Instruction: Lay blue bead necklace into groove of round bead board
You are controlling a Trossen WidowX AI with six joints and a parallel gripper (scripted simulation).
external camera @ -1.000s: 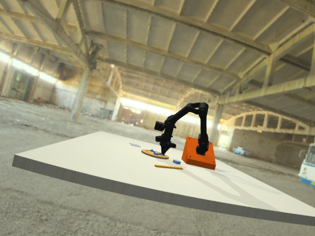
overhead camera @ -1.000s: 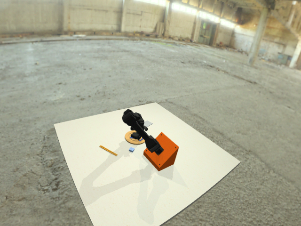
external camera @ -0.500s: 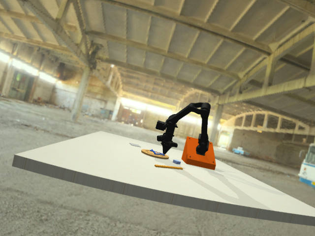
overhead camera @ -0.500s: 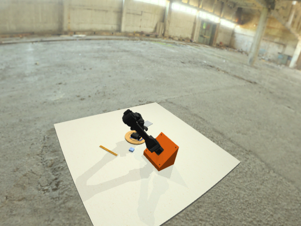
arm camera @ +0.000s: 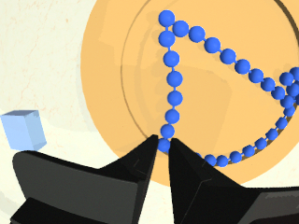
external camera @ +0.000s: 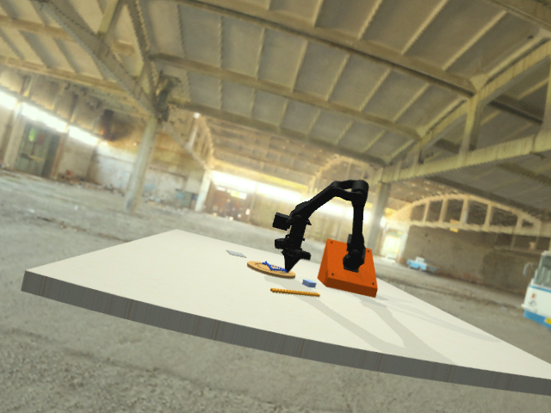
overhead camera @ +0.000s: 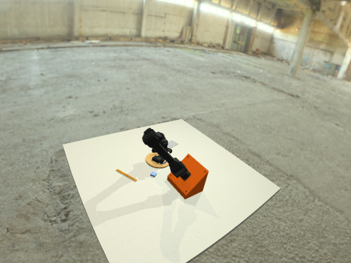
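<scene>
Now: the round tan bead board 60 mm ahead of my gripper tip, 10 mm to the right of it and 10 mm below it. Round my gripper tip: flat grey tile: 220 mm ahead, 240 mm to the right, 10 mm below; then small light-blue block: 80 mm behind, 110 mm to the left, 10 mm below.
</scene>
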